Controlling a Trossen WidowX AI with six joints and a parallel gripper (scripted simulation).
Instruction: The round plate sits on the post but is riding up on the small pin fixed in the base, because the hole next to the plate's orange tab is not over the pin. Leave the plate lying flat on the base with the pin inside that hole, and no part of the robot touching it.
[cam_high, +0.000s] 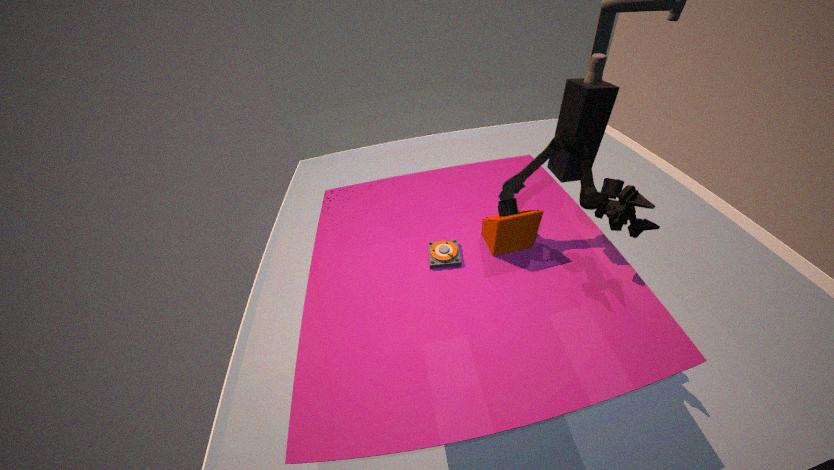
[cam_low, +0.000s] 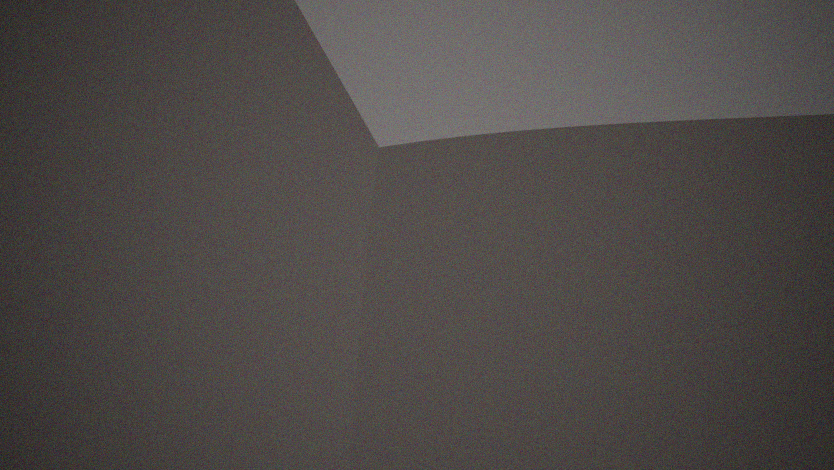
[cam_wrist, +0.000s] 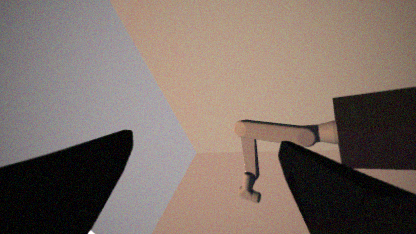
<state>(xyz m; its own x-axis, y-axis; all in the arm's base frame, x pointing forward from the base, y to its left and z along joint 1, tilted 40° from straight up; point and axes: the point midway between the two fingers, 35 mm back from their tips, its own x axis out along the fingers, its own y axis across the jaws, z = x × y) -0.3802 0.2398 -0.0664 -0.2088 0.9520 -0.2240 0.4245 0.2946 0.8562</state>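
Right now my gripper tip is 64 cm short of the round plate, 25 cm above it and 21 cm to the left of it.
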